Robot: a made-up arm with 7 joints. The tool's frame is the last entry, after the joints. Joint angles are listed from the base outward. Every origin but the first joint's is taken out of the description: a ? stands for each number. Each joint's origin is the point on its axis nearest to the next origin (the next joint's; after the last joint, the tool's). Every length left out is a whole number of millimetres.
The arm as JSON. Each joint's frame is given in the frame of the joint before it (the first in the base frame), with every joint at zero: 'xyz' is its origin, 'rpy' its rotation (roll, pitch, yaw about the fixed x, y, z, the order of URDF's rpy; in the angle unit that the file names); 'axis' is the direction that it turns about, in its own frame. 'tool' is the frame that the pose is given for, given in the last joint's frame.
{
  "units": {
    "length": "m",
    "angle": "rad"
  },
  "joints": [
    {
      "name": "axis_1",
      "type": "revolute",
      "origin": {
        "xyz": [
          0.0,
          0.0,
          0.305
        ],
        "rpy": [
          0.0,
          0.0,
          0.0
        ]
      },
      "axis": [
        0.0,
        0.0,
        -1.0
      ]
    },
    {
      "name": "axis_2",
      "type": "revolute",
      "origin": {
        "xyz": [
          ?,
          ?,
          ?
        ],
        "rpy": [
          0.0,
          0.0,
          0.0
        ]
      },
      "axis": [
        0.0,
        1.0,
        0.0
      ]
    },
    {
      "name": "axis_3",
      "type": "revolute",
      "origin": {
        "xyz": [
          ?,
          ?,
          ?
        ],
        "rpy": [
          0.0,
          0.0,
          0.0
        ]
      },
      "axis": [
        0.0,
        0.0,
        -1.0
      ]
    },
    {
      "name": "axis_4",
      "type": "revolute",
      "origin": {
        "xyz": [
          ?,
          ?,
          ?
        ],
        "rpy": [
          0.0,
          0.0,
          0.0
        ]
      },
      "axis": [
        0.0,
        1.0,
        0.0
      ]
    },
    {
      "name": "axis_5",
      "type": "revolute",
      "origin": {
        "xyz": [
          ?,
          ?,
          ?
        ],
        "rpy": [
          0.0,
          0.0,
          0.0
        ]
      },
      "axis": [
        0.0,
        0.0,
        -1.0
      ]
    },
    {
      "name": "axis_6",
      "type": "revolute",
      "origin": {
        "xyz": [
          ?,
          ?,
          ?
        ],
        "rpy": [
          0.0,
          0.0,
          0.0
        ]
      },
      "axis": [
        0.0,
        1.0,
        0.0
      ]
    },
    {
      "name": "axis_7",
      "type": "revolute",
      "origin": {
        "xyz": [
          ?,
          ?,
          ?
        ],
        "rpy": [
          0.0,
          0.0,
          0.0
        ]
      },
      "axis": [
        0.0,
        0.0,
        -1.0
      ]
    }
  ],
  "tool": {
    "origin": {
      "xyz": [
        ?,
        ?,
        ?
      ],
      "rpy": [
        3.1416,
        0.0,
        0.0
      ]
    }
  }
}
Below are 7 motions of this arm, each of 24 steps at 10 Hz.
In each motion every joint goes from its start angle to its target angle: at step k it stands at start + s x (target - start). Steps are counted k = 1, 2, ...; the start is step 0. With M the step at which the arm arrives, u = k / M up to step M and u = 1 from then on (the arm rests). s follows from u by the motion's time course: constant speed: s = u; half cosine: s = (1 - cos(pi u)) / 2; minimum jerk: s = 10 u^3 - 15 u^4 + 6 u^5.
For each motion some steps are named. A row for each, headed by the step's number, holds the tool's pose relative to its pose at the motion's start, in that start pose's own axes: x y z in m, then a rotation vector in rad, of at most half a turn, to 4 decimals.
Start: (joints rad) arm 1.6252 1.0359 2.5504 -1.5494 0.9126 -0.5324 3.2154
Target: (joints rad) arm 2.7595 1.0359 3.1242 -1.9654 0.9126 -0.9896 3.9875
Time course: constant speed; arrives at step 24
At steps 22, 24:
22: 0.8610 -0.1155 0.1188 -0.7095 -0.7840 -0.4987
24: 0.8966 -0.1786 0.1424 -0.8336 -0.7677 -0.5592

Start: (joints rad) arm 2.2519 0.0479 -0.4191 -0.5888 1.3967 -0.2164 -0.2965
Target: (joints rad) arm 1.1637 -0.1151 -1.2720 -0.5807 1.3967 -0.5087 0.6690
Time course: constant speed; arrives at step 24
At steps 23, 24:
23: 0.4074 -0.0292 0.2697 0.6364 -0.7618 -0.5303
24: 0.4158 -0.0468 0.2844 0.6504 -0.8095 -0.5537

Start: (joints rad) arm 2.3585 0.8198 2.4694 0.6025 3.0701 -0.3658 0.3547
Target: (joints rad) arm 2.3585 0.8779 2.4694 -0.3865 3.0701 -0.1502 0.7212
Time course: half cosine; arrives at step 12
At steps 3, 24:
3: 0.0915 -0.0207 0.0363 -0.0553 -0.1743 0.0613
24: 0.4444 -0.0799 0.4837 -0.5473 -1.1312 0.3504

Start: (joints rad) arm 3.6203 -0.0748 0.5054 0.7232 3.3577 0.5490 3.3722
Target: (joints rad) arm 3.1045 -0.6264 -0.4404 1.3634 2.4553 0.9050 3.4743
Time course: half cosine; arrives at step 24
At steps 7, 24:
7: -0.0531 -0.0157 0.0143 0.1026 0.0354 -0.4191
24: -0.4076 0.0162 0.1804 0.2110 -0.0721 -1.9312

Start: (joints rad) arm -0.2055 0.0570 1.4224 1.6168 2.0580 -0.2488 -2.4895
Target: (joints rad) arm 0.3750 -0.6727 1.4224 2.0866 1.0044 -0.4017 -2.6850
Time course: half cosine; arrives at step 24
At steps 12, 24:
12: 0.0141 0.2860 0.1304 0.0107 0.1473 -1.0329
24: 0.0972 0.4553 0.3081 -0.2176 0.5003 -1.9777

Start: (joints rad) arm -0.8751 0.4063 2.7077 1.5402 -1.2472 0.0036 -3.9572
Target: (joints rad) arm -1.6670 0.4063 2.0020 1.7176 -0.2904 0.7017 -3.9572
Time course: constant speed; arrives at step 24
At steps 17, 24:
17: -0.3855 -0.2126 0.3485 -0.5443 1.2550 0.6489
24: -0.3989 -0.2276 0.5755 -0.5071 1.7077 1.0570

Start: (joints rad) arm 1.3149 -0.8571 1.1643 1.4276 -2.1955 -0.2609 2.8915
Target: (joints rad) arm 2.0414 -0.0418 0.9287 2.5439 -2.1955 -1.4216 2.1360
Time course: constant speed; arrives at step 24
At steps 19, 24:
19: 0.4146 -0.1296 0.2797 0.9968 -1.4583 0.3574
24: 0.4568 -0.1238 0.4212 1.4756 -1.7396 0.5370

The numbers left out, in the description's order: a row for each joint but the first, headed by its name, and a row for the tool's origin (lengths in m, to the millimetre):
axis_2: 0.0 -0.014 0.0
axis_3: 0.0 0.0 0.506
axis_4: 0.0 -0.016 0.0
axis_5: 0.0 0.0 0.486
axis_6: 0.0 0.0 0.0
axis_7: 0.0 0.0 0.138
tool: 0.0 0.0 0.0

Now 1 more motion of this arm.
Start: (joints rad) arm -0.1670 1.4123 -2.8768 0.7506 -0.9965 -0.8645 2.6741
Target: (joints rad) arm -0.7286 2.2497 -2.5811 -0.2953 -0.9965 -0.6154 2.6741
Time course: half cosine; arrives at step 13
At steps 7, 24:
7: 0.6417 0.5040 -0.1266 0.6275 -0.5567 -0.3669
24: 1.0874 0.7533 0.2441 1.2230 -0.9655 -0.2862

